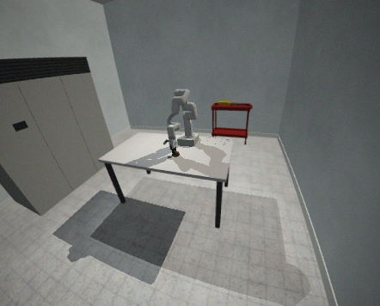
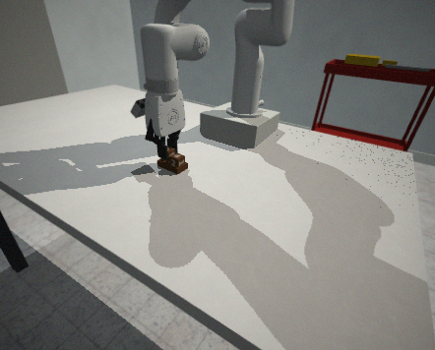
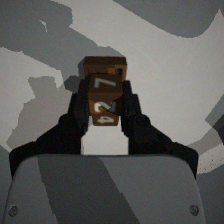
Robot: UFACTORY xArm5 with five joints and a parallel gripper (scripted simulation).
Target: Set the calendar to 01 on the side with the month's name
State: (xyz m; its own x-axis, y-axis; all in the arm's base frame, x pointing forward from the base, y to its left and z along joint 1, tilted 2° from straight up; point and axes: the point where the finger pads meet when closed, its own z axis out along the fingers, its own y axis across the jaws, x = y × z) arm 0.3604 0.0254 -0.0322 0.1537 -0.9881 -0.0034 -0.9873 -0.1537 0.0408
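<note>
The calendar tray lies 40 mm below my hand and 20 mm to the left of it.
</note>
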